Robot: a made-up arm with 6 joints. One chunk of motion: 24 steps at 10 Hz.
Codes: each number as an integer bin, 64 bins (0 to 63) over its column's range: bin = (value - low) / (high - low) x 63, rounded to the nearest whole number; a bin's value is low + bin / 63 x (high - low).
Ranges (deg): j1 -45..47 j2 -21..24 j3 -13..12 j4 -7..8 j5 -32..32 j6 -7..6
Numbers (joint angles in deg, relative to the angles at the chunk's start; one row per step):
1: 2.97 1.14 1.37 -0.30 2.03 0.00
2: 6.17 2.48 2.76 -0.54 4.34 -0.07
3: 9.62 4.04 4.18 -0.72 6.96 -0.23
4: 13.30 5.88 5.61 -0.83 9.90 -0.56
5: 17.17 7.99 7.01 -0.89 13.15 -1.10
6: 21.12 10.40 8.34 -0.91 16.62 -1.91
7: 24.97 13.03 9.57 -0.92 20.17 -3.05
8: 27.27 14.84 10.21 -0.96 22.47 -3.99
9: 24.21 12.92 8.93 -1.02 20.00 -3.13
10: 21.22 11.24 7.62 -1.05 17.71 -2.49
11: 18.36 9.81 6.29 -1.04 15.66 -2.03
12: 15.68 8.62 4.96 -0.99 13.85 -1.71
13: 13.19 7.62 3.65 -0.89 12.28 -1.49
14: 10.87 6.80 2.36 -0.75 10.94 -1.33
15: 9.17 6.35 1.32 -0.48 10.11 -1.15
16: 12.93 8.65 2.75 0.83 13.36 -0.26
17: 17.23 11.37 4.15 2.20 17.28 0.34
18: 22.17 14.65 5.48 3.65 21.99 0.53
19: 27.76 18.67 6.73 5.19 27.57 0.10
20: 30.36 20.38 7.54 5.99 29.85 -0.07
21: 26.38 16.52 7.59 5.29 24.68 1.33
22: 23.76 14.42 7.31 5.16 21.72 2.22
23: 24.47 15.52 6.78 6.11 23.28 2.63
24: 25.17 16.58 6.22 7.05 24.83 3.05
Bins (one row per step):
1: 33 31 36 28 33 34
2: 35 33 40 27 36 34
3: 37 35 43 26 38 33
4: 40 38 47 26 41 31
5: 43 41 50 26 44 29
6: 45 44 54 26 48 25
7: 48 48 57 26 51 19
8: 49 50 58 25 54 15
9: 47 47 55 25 51 19
10: 45 45 52 25 49 22
11: 43 43 49 25 47 24
12: 42 41 45 25 45 26
13: 40 40 42 26 44 27
14: 38 39 39 26 42 27
15: 37 38 36 27 41 28
16: 40 42 40 33 45 33
17: 43 45 43 39 49 36
18: 46 50 47 45 53 36
19: 50 56 50 51 59 34
20: 52 58 52 55 61 34
21: 49 53 52 52 56 40
22: 47 50 51 51 53 45
23: 48 51 50 55 54 47
24: 48 53 48 59 56 49

